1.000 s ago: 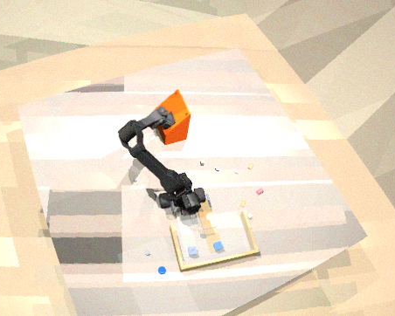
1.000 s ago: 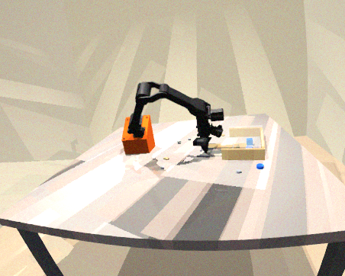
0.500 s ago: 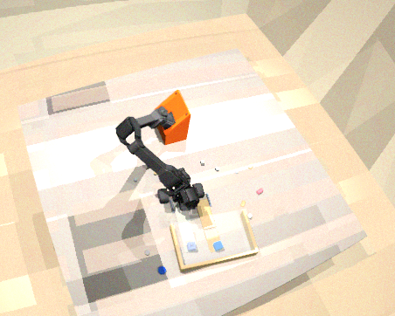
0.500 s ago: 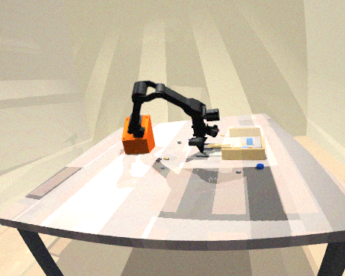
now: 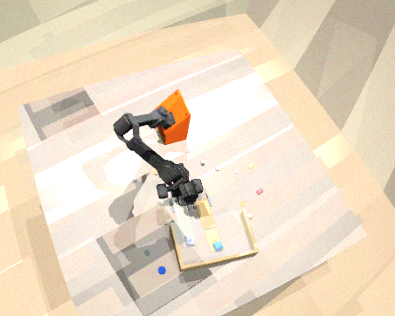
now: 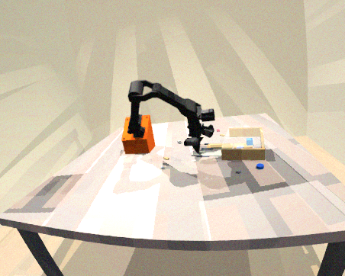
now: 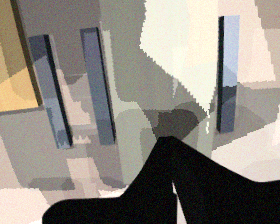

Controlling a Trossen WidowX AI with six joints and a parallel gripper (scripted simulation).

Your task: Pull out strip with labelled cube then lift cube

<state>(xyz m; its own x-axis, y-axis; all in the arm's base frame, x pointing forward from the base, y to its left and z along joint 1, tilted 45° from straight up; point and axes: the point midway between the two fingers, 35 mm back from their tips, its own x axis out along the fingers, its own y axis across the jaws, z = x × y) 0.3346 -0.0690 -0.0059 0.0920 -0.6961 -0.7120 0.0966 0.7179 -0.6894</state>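
My gripper tip is now 210 mm short of the labelled cube, 20 mm to the left of it and 10 mm below it. The rest, counted from my gripper tip: tan strip: 100 mm ahead, 90 mm to the left; then blue disc: 290 mm ahead, 160 mm to the right; then pink bit: 70 mm ahead, 370 mm to the left.
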